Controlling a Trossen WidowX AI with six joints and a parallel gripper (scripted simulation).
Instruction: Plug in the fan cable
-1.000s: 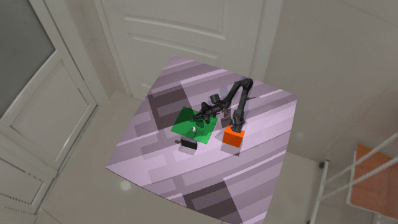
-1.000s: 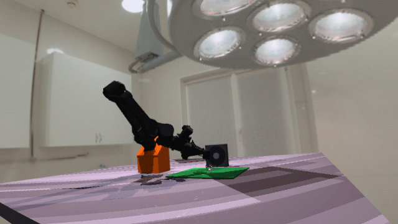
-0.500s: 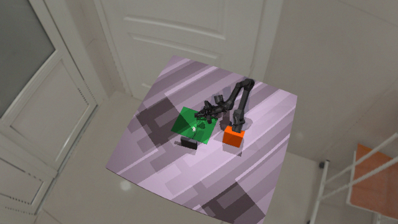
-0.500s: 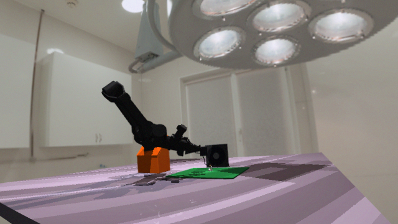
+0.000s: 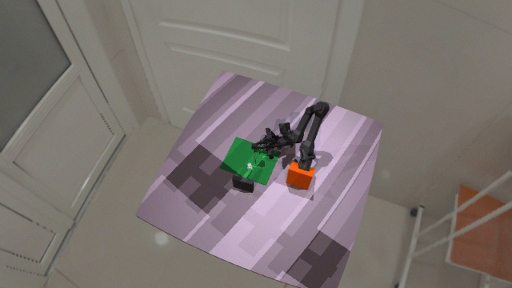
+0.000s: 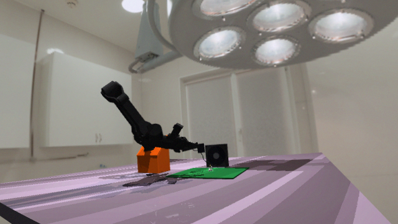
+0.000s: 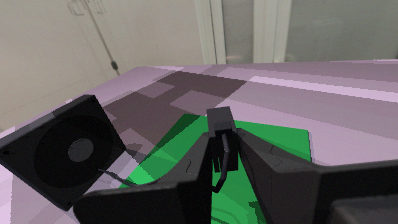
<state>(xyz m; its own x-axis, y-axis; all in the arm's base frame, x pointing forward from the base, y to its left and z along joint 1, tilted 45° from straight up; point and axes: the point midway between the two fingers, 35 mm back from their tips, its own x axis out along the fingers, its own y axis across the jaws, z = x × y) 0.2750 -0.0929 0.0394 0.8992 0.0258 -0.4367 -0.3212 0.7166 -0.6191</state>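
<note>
My gripper tip is now 2 cm short of the green board, 4 cm to the right of it and 14 cm above it. The rest, counted from my gripper tip: black fan (1 cm ahead, 22 cm to the left, 6 cm below); fan plug (1 cm ahead, 1 cm below); white four-pin header (2 cm ahead, 8 cm to the left, 12 cm below).
</note>
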